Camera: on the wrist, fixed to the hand. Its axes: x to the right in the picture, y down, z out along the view.
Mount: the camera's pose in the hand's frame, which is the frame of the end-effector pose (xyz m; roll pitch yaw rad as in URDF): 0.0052 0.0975 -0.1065 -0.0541 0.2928 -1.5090
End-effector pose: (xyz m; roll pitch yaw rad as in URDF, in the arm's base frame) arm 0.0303 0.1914 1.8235 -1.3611 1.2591 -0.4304
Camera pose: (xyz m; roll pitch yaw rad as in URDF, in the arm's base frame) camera -0.1049 0.1612 1.7825 -1.4909 -0.2136 -0.9453
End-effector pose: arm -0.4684 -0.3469 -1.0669 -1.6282 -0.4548 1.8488
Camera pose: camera -0.3731 -0.2732 -1.1466 1.0016 -1.1150 -0.7341
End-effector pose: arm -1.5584 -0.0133 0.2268 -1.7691 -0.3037 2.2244
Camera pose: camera -1.4768 0.0835 0.1572 1.1413 -1.3091 -0.5424
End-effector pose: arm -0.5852 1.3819 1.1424 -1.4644 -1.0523 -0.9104
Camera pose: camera -0.6014 1.2470 1.0933 1.2732 -0.5318 2.6988
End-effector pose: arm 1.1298 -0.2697 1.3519 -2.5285 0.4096 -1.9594
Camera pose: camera 0.9928 -0.2321 1.3783 -2.5521 -0.7717 -0.9266
